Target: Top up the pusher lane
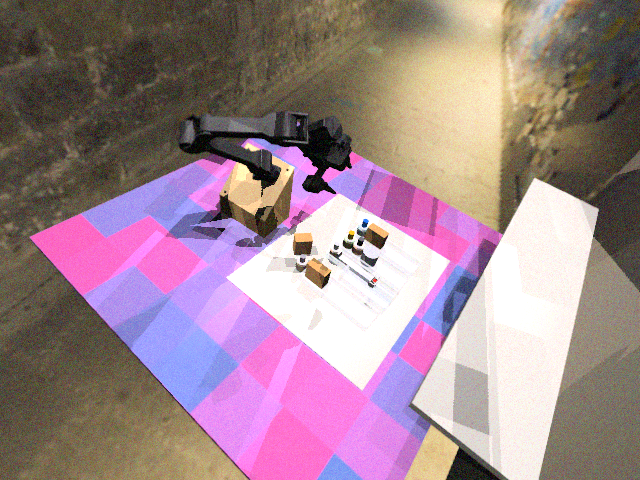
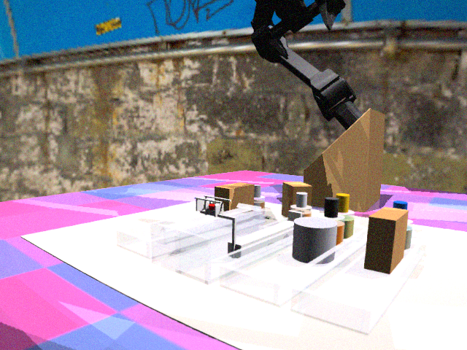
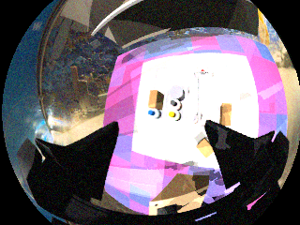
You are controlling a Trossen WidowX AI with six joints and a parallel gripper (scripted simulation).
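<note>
My gripper tip is 150 mm short of the grey cylinder, 70 mm to the right of it and 310 mm above it. Also, from my gripper tip: red part (210 mm ahead, 60 mm to the right, 260 mm below); white slab (540 mm ahead, 70 mm to the right, 30 mm above); clear sprung lane (170 mm ahead, 40 mm to the right, 310 mm below).
</note>
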